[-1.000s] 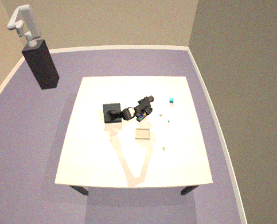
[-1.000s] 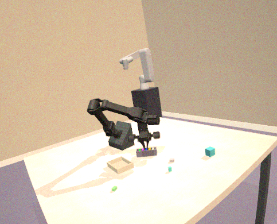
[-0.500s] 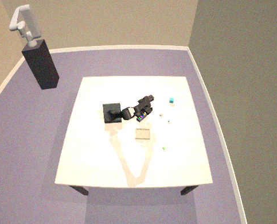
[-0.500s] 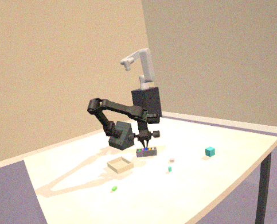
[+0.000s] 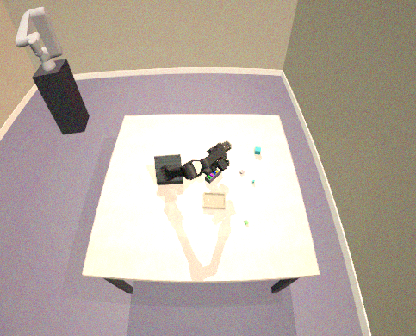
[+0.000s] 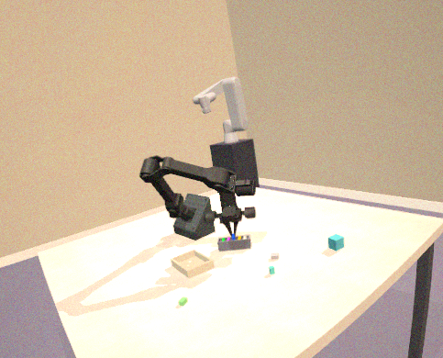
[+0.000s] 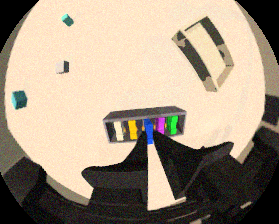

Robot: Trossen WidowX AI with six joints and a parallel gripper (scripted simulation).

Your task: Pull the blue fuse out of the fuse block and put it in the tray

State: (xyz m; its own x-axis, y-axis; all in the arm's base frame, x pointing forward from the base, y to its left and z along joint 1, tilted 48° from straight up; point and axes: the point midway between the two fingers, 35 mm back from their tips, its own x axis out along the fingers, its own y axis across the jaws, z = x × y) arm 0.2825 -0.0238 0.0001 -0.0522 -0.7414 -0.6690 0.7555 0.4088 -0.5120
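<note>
The tan tray lies 19 cm to the right of my gripper tip, 5 cm below it and 2 cm behind it. From my gripper tip the other things lie so: teal cube (34 cm ahead, 16 cm to the left, 3 cm below); then green piece (36 cm to the right, 14 cm ahead, 4 cm below); then blue fuse (1 cm below).
</note>
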